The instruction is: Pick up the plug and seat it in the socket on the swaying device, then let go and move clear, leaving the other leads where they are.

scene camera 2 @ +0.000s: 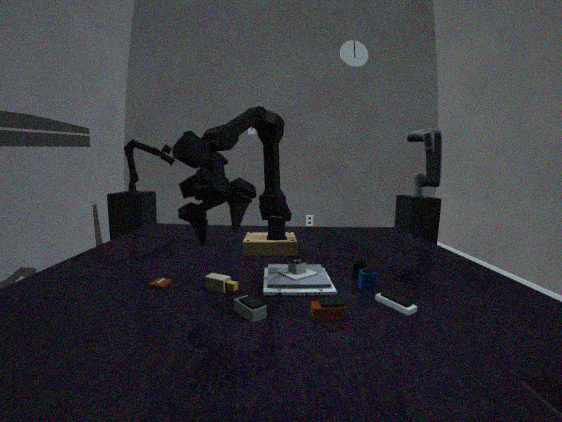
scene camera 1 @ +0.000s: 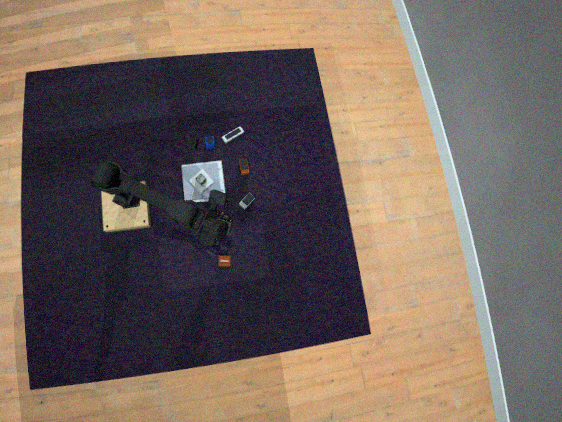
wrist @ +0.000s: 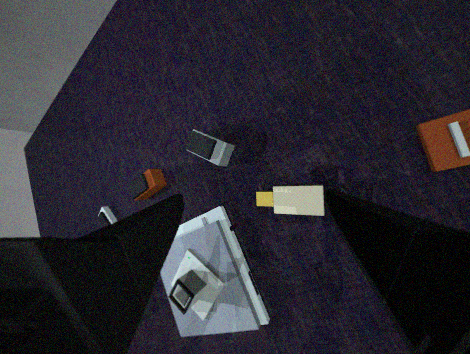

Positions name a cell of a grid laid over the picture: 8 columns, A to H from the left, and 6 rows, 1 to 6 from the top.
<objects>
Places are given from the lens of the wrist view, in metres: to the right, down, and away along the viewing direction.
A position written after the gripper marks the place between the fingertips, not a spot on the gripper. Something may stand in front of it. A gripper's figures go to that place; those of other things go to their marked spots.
gripper (wrist: E4): 0.01, 0.01, 0.11
plug (wrist: F4): 0.07, 0.02, 0.18
orange lead (wrist: H3): 0.18, -0.04, 0.15
The marked spots on the plug and the orange lead are 0.12 m apart.
</objects>
